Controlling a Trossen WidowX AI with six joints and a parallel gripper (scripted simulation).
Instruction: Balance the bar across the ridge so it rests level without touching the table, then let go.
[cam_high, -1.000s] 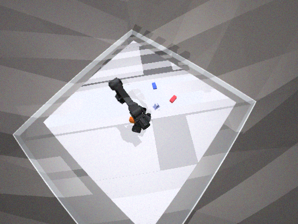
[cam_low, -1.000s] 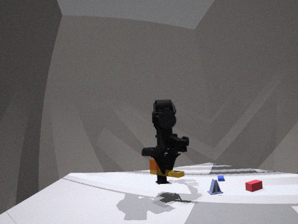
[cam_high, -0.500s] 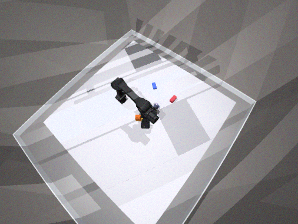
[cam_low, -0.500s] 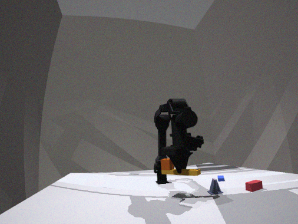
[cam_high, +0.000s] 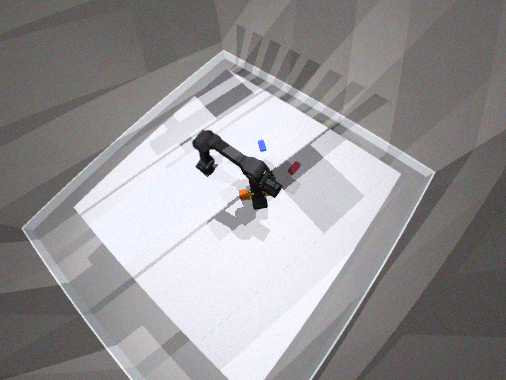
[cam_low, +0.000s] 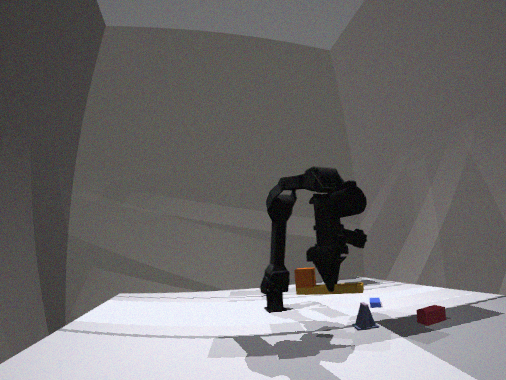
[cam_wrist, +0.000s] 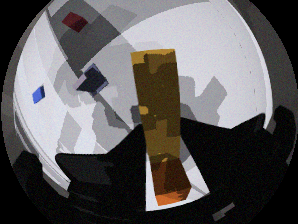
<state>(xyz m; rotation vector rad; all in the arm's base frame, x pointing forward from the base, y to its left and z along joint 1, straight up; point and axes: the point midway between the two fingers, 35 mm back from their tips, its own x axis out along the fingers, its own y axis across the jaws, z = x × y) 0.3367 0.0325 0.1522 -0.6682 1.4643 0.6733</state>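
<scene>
Now: gripper tip 260 mm to the right of the red block, 100 mm above it and 40 mm short of it. Also, from my gripper tip: blue block: 270 mm to the left, 190 mm behind, 110 mm below.
</scene>
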